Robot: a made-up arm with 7 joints.
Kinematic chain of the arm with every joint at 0, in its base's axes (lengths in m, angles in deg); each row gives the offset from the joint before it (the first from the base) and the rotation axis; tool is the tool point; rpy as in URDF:
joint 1: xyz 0 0 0 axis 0.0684 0.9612 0.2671
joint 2: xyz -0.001 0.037 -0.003 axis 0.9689 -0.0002 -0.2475
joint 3: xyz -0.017 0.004 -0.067 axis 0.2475 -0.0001 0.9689
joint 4: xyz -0.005 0 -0.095 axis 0.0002 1 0
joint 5: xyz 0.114 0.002 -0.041 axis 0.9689 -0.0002 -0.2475
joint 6: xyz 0.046 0 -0.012 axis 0.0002 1 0
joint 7: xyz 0.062 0 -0.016 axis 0.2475 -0.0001 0.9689
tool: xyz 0 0 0 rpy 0 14.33 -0.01
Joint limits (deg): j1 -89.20..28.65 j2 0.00..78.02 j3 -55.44..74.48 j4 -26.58..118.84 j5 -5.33..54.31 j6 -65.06..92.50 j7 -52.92..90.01
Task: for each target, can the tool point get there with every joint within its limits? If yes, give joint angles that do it. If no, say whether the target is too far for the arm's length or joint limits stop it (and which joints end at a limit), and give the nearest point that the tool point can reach.
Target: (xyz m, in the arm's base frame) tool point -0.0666 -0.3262 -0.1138
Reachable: no: joint limits stop it (at a limit: joint 1, joint 2, joint 3, joint 5) | nearest point -0.0151 -0.1538 -0.1768 | short by 0.191 m
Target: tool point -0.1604 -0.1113 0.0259
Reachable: no: joint limits stop it (at a limit: joint 1, joint 2, joint 3, joint 4, joint 6) | nearest point 0.0197 -0.1408 0.0393 | short by 0.183 m
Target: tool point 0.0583 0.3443 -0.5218
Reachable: no: too far | nearest point 0.0394 0.2383 -0.3431 | short by 0.209 m
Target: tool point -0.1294 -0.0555 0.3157
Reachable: no: joint limits stop it (at a limit: joint 1, joint 2, joint 4) | nearest point -0.0171 0.0789 0.2182 | short by 0.200 m
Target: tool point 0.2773 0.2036 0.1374
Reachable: yes | joints -68.62 69.85 6.54 32.07 46.55 -36.96 -14.37
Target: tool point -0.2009 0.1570 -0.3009
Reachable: yes | joints 18.89 21.42 40.36 103.92 26.86 -43.47 70.20
